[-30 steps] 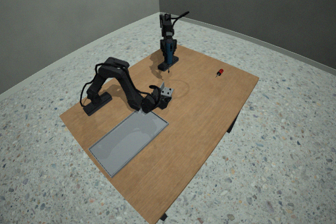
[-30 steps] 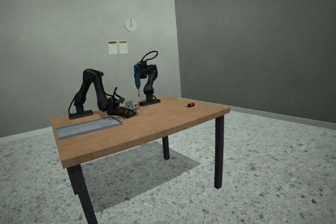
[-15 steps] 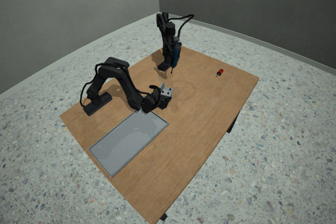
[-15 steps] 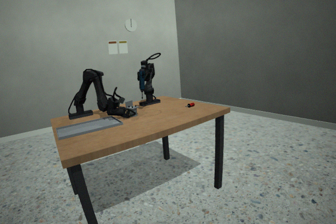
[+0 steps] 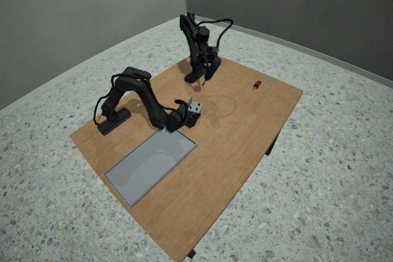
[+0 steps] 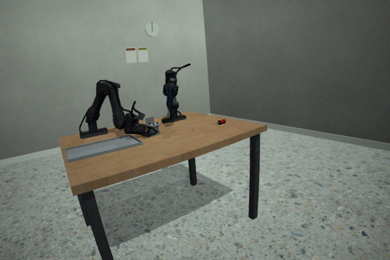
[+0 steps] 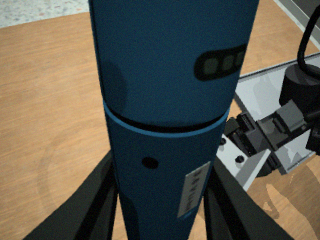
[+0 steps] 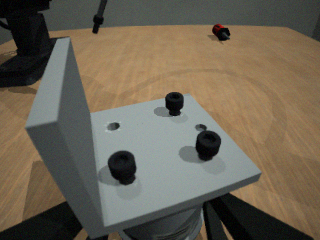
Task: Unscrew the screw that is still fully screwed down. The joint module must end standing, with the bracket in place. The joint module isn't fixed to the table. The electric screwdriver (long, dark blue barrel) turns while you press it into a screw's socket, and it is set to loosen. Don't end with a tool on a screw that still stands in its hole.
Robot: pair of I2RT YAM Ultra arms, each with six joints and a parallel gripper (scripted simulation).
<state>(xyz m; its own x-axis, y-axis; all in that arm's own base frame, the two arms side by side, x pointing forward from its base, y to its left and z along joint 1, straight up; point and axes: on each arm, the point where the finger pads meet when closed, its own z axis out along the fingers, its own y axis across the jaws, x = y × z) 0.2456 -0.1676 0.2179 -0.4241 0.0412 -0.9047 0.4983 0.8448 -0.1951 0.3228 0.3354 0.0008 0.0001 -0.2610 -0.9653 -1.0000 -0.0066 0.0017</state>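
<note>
Now: the joint module 10 mm above my right hand. From my right hand the other things lie so: grey L-shaped bracket: 50 mm above; flat grey tray: 70 mm ahead, 350 mm to the right, 20 mm below; screw: 80 mm behind, 140 mm to the left, 70 mm above.
</note>
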